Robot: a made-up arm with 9 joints. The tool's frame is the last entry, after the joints. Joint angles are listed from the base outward.
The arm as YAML. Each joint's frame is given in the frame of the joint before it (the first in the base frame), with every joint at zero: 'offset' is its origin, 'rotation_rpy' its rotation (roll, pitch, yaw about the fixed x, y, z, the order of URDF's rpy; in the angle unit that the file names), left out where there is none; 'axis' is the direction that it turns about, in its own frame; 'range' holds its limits. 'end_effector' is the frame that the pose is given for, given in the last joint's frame.
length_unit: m
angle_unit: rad
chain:
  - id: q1
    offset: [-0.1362, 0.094, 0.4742]
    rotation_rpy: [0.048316, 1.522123, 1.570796]
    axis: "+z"
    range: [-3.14, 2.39]
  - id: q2
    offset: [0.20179, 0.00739, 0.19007]
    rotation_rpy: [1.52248, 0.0, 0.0]
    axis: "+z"
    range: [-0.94, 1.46]
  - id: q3
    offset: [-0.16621, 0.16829, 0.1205]
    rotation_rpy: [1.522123, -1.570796, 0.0]
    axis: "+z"
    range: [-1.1, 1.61]
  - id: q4
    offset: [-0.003, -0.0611, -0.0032]
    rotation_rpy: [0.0, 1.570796, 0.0]
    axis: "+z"
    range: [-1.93, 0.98]
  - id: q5
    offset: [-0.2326, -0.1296, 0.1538]
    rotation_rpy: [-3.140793, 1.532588, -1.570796]
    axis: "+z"
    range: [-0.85, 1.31]
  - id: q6
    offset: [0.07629, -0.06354, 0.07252]
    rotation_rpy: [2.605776, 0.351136, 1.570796]
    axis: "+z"
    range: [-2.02, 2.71]
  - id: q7
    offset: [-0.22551, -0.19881, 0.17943]
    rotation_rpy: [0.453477, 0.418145, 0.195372]
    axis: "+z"
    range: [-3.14, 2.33]
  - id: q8
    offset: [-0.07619, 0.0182, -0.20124]
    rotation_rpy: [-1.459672, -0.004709, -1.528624]
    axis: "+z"
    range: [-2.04, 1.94]
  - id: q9
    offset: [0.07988, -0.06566, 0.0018]
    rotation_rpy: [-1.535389, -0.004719, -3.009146]
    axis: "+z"
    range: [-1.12, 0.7]
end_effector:
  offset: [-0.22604, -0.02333, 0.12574]
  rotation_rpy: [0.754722, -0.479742, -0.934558]
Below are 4 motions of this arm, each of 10 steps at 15 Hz.
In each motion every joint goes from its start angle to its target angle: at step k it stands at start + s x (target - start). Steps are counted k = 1, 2, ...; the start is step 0. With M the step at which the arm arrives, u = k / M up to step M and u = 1 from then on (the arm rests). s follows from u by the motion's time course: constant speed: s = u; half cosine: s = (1 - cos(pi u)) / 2; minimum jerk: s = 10 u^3 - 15 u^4 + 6 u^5.
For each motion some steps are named. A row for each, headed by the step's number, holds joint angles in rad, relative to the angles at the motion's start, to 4 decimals.
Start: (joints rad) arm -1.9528 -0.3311 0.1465 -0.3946 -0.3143 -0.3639 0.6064 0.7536 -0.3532
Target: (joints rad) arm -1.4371 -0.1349 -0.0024 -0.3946 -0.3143 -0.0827 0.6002 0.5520 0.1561
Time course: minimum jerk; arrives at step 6
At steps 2, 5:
2: 0.1082 0.0412 -0.0313 0.0000 0.0000 0.0590 -0.0013 -0.0423 0.1069
5: 0.4974 0.1892 -0.1436 0.0000 0.0000 0.2712 -0.0060 -0.1944 0.4912

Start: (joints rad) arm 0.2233 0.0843 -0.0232 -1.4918 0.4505 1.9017 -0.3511 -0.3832 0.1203
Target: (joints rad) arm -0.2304 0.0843 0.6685 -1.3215 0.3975 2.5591 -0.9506 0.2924 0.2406
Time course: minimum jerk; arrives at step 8
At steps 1, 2, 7, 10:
1: -0.0073 0.0000 0.0111 0.0027 -0.0009 0.0106 -0.0096 0.0108 0.0019
2: -0.0470 0.0000 0.0716 0.0176 -0.0055 0.0681 -0.0621 0.0699 0.0125
7: -0.4464 0.0000 0.6806 0.1676 -0.0521 0.6468 -0.5899 0.6648 0.1184
10: -0.4537 0.0000 0.6917 0.1703 -0.0530 0.6574 -0.5995 0.6756 0.1203

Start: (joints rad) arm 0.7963 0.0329 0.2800 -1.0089 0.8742 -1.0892 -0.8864 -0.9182 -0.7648
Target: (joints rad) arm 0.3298 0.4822 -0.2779 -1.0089 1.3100 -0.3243 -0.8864 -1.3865 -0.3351
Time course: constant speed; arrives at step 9
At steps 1, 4, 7, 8, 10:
1: -0.0518 0.0499 -0.0620 0.0000 0.0484 0.0850 0.0000 -0.0520 0.0477
4: -0.2073 0.1997 -0.2480 0.0000 0.1937 0.3400 0.0000 -0.2081 0.1910
7: -0.3628 0.3495 -0.4339 0.0000 0.3390 0.5949 0.0000 -0.3642 0.3342
8: -0.4147 0.3994 -0.4959 0.0000 0.3874 0.6799 0.0000 -0.4163 0.3820
10: -0.4665 0.4493 -0.5579 0.0000 0.4358 0.7649 0.0000 -0.4683 0.4297

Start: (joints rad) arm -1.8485 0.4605 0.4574 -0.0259 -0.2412 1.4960 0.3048 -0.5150 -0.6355
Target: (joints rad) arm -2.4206 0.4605 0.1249 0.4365 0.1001 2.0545 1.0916 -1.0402 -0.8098
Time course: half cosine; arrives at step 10
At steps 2, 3, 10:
2: -0.0546 0.0000 -0.0318 0.0442 0.0326 0.0533 0.0751 -0.0502 -0.0166
3: -0.1179 0.0000 -0.0685 0.0953 0.0703 0.1151 0.1622 -0.1082 -0.0359
10: -0.5721 0.0000 -0.3325 0.4624 0.3413 0.5585 0.7868 -0.5252 -0.1743

